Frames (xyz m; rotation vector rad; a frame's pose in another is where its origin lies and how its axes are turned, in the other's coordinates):
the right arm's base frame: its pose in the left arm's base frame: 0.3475 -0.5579 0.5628 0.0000 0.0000 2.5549
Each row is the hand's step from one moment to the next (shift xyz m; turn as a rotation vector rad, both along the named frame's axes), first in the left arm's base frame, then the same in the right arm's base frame.
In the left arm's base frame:
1: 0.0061 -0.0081 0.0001 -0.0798 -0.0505 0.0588
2: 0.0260 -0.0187 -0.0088 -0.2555 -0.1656 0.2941
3: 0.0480 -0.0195 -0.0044 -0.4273 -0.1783 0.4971
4: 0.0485 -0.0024 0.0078 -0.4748 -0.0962 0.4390
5: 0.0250 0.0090 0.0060 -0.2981 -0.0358 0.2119
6: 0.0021 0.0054 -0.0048 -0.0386 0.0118 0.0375
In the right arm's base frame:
1: -0.0096 0.0034 0.0001 0.0385 0.0862 0.0588
2: -0.0320 0.0012 -0.0088 0.1211 0.2794 0.2941
3: -0.0508 -0.0103 -0.0044 0.2571 0.3850 0.4971
4: -0.0417 -0.0249 0.0078 0.3421 0.3430 0.4390
5: -0.0158 -0.0213 0.0060 0.2284 0.1948 0.2119
6: 0.0012 -0.0057 -0.0048 0.0387 0.0115 0.0375

